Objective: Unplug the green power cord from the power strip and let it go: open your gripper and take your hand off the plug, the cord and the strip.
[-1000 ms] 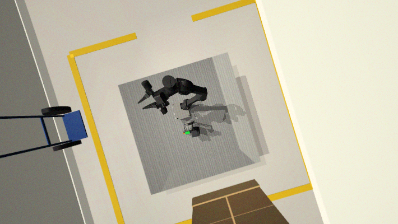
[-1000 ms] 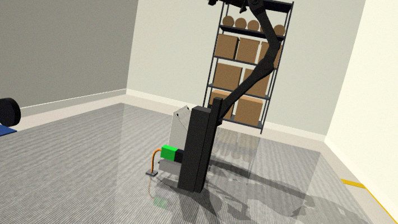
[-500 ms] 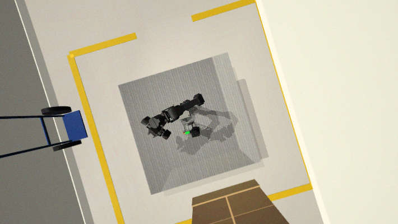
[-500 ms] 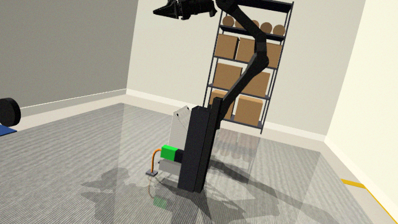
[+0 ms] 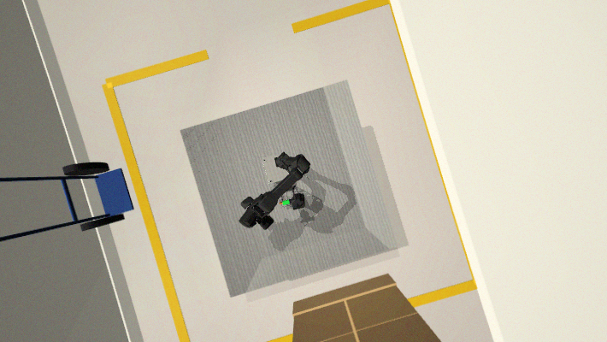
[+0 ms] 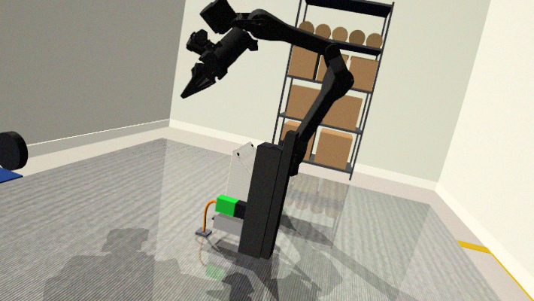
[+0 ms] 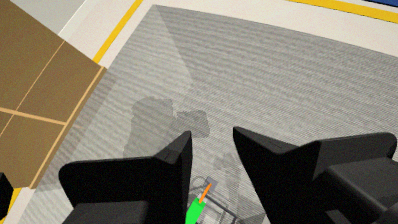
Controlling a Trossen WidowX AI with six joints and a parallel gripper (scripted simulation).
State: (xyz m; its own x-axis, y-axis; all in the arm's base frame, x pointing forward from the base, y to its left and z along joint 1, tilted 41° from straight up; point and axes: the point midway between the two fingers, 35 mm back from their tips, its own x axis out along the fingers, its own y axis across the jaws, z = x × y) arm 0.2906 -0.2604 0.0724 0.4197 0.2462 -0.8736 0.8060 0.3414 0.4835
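Now: the green plug 22 cm below my gripper tip, 17 cm to the left of it and 1 cm behind it. The rest, counted from my gripper tip: small grey anchor 31 cm below, 10 cm to the left, 1 cm behind.
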